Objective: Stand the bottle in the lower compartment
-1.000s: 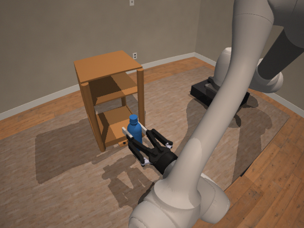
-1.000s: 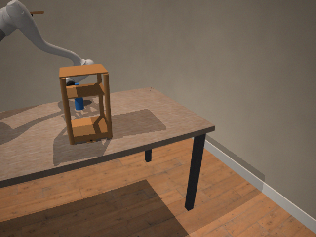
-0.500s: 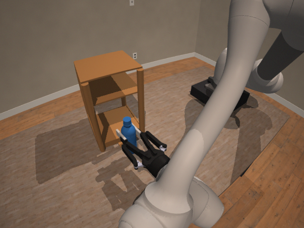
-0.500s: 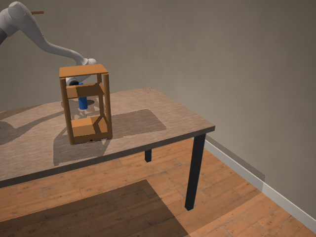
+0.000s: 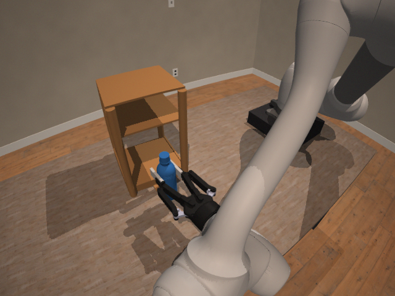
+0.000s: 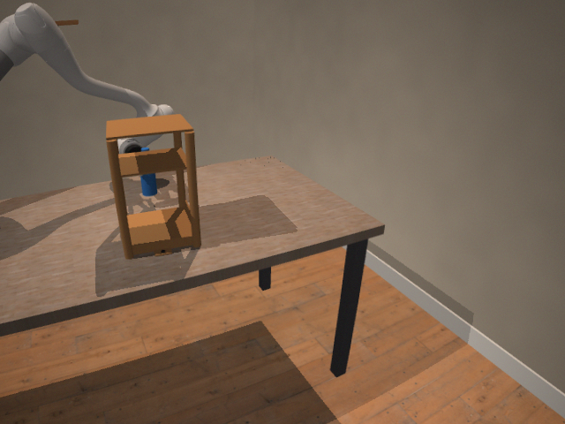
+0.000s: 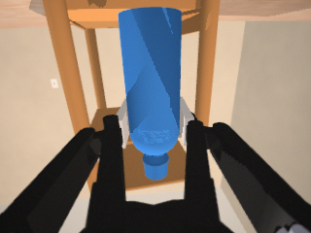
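Right now the orange shelving unit is 1 cm behind my hand, 20 cm to the right of it and 2 cm above it. The rest, counted from my hand: blue bottle (1 cm above).
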